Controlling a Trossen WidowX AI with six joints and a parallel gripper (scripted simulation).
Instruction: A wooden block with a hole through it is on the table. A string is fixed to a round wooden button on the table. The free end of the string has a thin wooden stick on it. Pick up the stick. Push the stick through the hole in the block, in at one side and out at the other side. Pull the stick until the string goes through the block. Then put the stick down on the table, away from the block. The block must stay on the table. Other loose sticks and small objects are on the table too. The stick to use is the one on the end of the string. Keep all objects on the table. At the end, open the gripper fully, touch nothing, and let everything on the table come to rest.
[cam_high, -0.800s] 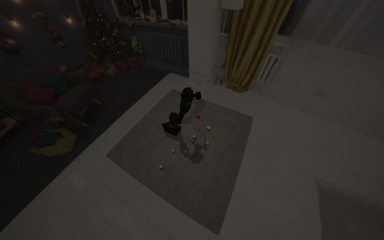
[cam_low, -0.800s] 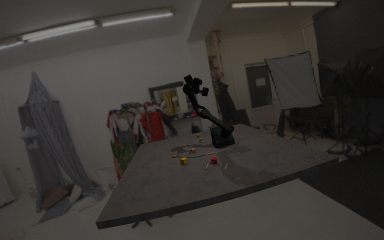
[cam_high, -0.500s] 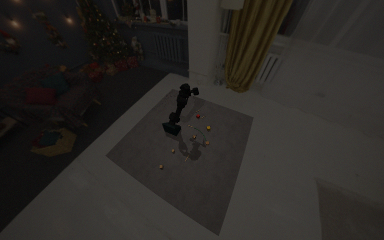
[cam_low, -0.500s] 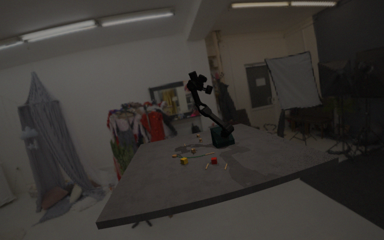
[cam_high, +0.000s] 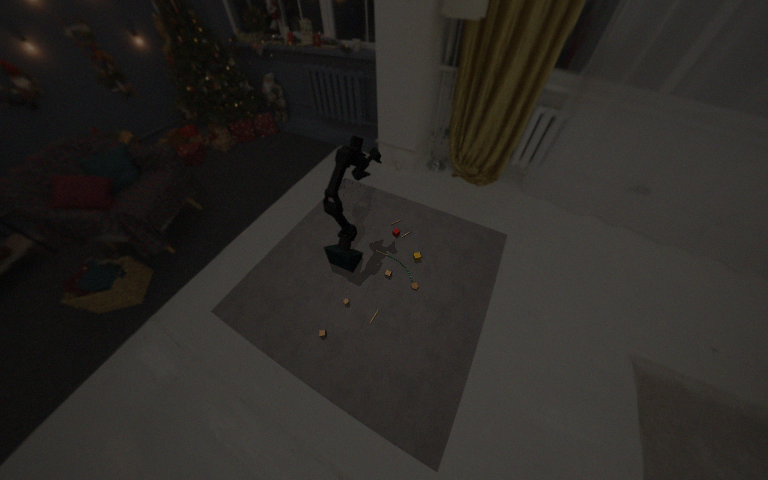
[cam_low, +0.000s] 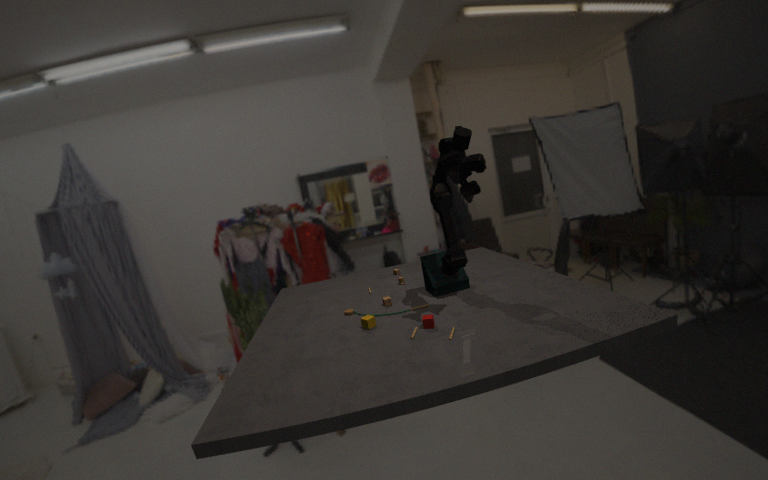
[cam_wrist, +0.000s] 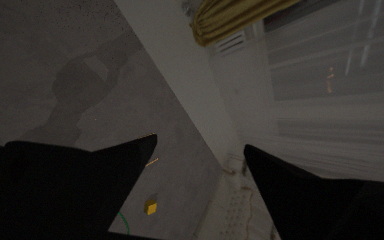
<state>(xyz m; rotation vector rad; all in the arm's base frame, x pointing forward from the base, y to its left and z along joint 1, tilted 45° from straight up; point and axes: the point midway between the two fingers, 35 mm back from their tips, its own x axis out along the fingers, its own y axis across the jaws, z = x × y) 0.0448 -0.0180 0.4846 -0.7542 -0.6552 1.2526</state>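
My gripper tip is now 41 cm above the wooden block, 34 cm to the left of it and 27 cm short of it. Also, from my gripper tip: red cube 40 cm below, 17 cm ahead, 5 cm to the right; then yellow cube 40 cm below, 36 cm ahead, 15 cm to the right; then thin wooden stick 42 cm below, 22 cm to the right, 17 cm ahead.
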